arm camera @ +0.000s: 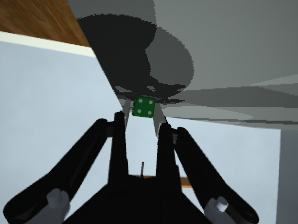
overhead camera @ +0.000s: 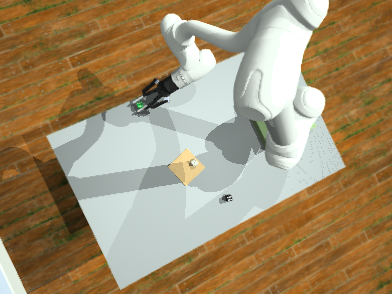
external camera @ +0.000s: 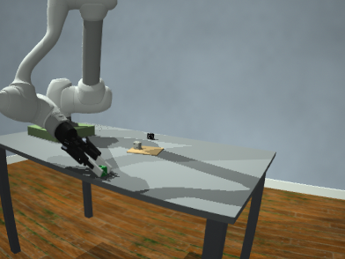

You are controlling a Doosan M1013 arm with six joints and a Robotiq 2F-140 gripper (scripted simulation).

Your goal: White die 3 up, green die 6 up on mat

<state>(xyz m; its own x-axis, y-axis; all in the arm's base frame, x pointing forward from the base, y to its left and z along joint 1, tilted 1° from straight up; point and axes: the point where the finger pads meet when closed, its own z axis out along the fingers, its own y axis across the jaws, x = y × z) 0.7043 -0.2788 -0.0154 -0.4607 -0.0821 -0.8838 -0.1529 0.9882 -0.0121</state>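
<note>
The green die is 10 mm ahead of my hand and 10 mm below it. Round my hand: white die: 160 mm behind, 370 mm to the left, 10 mm below; then black die: 270 mm behind, 610 mm to the left, 10 mm below; then tan mat: 110 mm behind, 380 mm to the left, 30 mm below.
</note>
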